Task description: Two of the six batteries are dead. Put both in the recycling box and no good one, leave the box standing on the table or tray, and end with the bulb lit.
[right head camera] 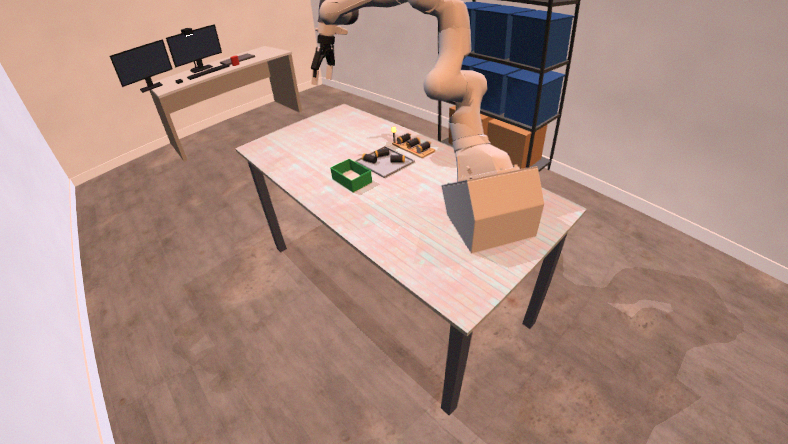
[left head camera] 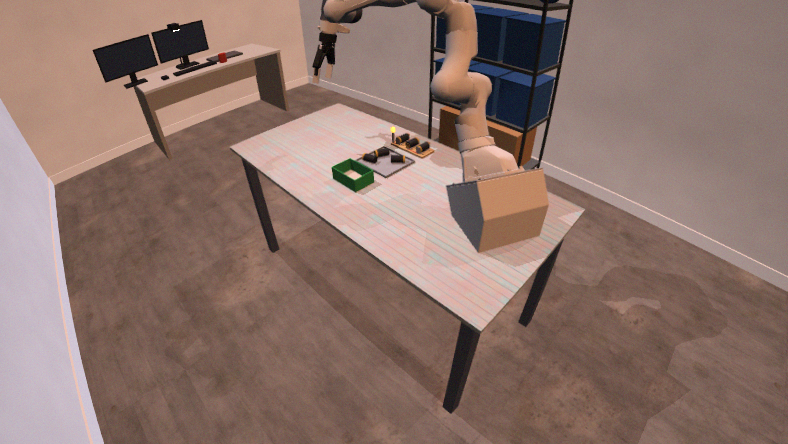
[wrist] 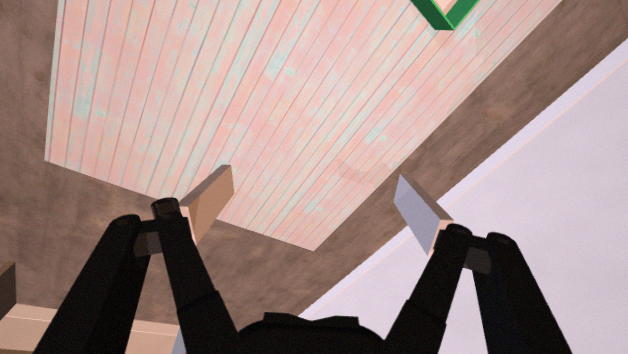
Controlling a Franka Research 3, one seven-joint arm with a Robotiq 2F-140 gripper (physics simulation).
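Three black batteries (left head camera: pixel 412 142) (right head camera: pixel 413 142) with orange ends sit side by side in the orange holder (left head camera: pixel 427 153) (right head camera: pixel 428 153). The bulb (left head camera: pixel 393 130) (right head camera: pixel 393 130) at the holder's far left end glows yellow. Three more black batteries (left head camera: pixel 381 152) (right head camera: pixel 381 152) lie on the grey tray (left head camera: pixel 386 168) (right head camera: pixel 385 168). The green recycling box (left head camera: pixel 361 182) (right head camera: pixel 359 182) stands on the table in front of the tray; no battery shows inside. One corner of the box (wrist: pixel 443 21) shows in the wrist view. My gripper (left head camera: pixel 323 78) (right head camera: pixel 322 78) (wrist: pixel 314 184) is open and empty, high beyond the table's far left end.
A large tan and grey block (left head camera: pixel 512 212) (right head camera: pixel 505 210) stands on the table (left head camera: pixel 374 226) (right head camera: pixel 380 237) by the arm's base. A black shelf rack with blue bins (left head camera: pixel 532 41) (right head camera: pixel 539 41) stands behind. A desk (left head camera: pixel 206 68) (right head camera: pixel 220 71) with monitors is at the back left.
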